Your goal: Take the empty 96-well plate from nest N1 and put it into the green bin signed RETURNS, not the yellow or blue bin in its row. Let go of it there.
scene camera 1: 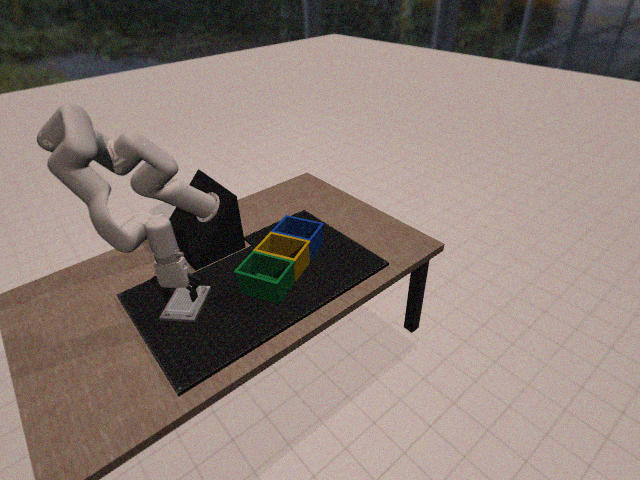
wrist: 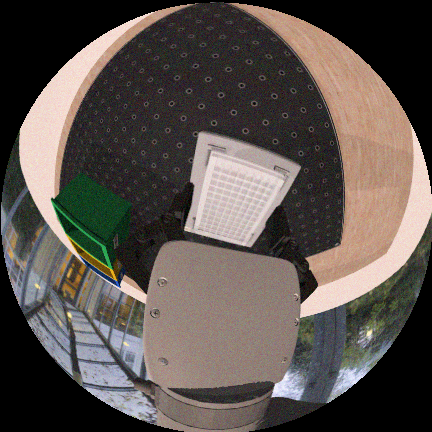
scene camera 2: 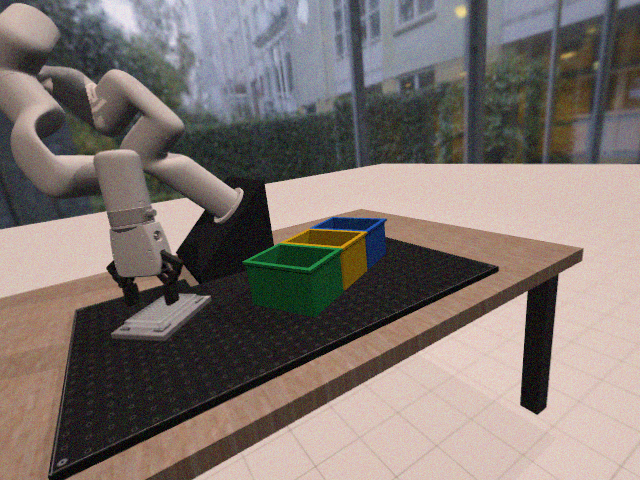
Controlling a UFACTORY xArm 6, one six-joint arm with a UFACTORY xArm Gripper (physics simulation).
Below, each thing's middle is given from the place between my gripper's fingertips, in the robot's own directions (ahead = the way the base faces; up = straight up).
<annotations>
Right now my hand is 2 cm past the 96-well plate (scene camera 2: pixel 156 315), 1 cm to the right of it and 3 cm above it. Also, from my hand: light grey nest (scene camera 2: pixel 133 334): 2 cm behind, 1 cm to the left, 4 cm below.
</annotations>
